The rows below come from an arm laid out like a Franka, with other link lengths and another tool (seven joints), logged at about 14 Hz.
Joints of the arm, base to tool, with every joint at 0 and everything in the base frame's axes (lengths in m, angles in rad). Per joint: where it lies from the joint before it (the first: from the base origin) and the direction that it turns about. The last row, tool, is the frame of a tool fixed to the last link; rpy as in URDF.
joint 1: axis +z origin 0 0 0.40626
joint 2: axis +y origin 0 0 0
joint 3: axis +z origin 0 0 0.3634
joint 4: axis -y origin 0.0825 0 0
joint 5: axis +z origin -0.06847 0 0.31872
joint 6: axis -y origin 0 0 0
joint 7: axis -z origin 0.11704 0 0
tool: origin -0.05 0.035 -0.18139 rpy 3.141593 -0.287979 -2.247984
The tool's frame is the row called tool.
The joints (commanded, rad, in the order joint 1, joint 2, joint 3, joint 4, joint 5, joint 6, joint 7), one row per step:
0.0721, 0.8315, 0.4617, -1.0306, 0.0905, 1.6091, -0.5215
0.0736, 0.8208, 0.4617, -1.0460, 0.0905, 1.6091, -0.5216
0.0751, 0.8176, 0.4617, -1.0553, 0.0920, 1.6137, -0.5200
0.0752, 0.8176, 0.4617, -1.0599, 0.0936, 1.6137, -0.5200
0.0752, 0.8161, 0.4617, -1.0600, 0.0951, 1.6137, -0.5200
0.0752, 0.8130, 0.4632, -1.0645, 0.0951, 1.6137, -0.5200
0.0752, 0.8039, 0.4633, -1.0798, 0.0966, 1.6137, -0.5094
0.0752, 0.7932, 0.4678, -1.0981, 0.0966, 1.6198, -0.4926
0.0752, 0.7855, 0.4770, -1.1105, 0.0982, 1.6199, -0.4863
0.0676, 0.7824, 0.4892, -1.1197, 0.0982, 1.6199, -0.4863
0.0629, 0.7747, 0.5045, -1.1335, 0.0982, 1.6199, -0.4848
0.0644, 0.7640, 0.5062, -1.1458, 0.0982, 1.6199, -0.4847
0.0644, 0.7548, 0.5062, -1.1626, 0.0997, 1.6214, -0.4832
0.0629, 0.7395, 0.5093, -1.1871, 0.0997, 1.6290, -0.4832
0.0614, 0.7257, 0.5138, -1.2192, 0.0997, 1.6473, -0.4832
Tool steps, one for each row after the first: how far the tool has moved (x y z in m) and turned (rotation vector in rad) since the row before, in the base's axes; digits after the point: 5 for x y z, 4 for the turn. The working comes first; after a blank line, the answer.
Tool pose at each row, in the base's axes (x y z in m, rotation vector in rad; the steps are taken from these numbers as rounded here):
0.60114, 0.27106, 0.41886, 2.3996, -1.7729, -0.3562
0.59713, 0.27237, 0.42044, 2.4000, -1.7622, -0.3538
0.59528, 0.27411, 0.41960, 2.3988, -1.7600, -0.3553
0.59411, 0.27452, 0.41823, 2.3967, -1.7564, -0.3602
0.59398, 0.27475, 0.41923, 2.3978, -1.7574, -0.3607
0.59263, 0.27544, 0.41992, 2.3990, -1.7538, -0.3611
0.58872, 0.27661, 0.42088, 2.3854, -1.7548, -0.3636
0.58430, 0.28005, 0.42266, 2.3711, -1.7615, -0.3638
0.57929, 0.28450, 0.42510, 2.3720, -1.7537, -0.3713
0.57679, 0.28508, 0.42607, 2.3755, -1.7475, -0.3819
0.57159, 0.28871, 0.42890, 2.3833, -1.7345, -0.3914
0.56764, 0.29040, 0.43154, 2.3864, -1.7253, -0.3873
0.56356, 0.29100, 0.43169, 2.3824, -1.7180, -0.3877
0.55841, 0.29212, 0.43331, 2.3843, -1.7102, -0.3822
0.55291, 0.29453, 0.43191, 2.3869, -1.7044, -0.3773

-0.00401, 0.00131, 0.00158, -0.0049, 0.0027, 0.0066
-0.00185, 0.00174, -0.00084, -0.0009, 0.0022, 0.0009
-0.00117, 0.00041, -0.00137, -0.0004, 0.0047, 0.0012
-0.00013, 0.00023, 0.00100, 0.0013, -0.0007, -0.0003
-0.00135, 0.00069, 0.00069, -0.0003, 0.0009, 0.0025
-0.00391, 0.00117, 0.00096, -0.0074, 0.0079, -0.0048
-0.00442, 0.00344, 0.00178, -0.0069, 0.0051, -0.0083
-0.00501, 0.00445, 0.00244, 0.0014, 0.0060, 0.0044
-0.00250, 0.00058, 0.00097, 0.0053, 0.0054, 0.0040
-0.00520, 0.00363, 0.00283, 0.0052, 0.0052, 0.0095
-0.00395, 0.00169, 0.00264, -0.0032, -0.0001, 0.0068
-0.00408, 0.00060, 0.00015, -0.0050, 0.0050, 0.0033
-0.00515, 0.00112, 0.00162, -0.0041, -0.0006, 0.0057
-0.00550, 0.00241, -0.00140, -0.0027, -0.0015, 0.0047

